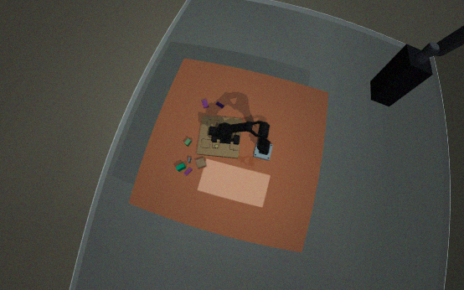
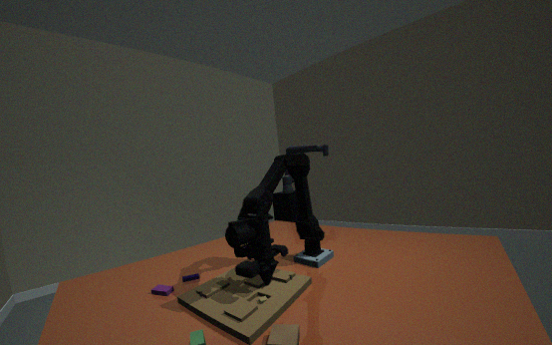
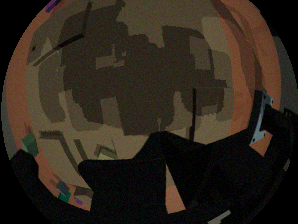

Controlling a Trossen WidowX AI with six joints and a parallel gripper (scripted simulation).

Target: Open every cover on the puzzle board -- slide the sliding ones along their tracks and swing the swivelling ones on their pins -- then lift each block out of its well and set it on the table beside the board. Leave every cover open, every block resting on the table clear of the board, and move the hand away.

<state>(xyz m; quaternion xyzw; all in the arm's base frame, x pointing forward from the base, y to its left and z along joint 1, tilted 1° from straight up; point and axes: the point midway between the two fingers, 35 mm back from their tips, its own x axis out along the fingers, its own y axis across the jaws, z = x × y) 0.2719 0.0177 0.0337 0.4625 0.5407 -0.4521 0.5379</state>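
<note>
Right now the tan puzzle board is 40 mm ahead of my gripper tip and 30 mm to the right of it. Round my gripper tip: dark purple block 280 mm to the right, 130 mm ahead, 20 mm below.
</note>
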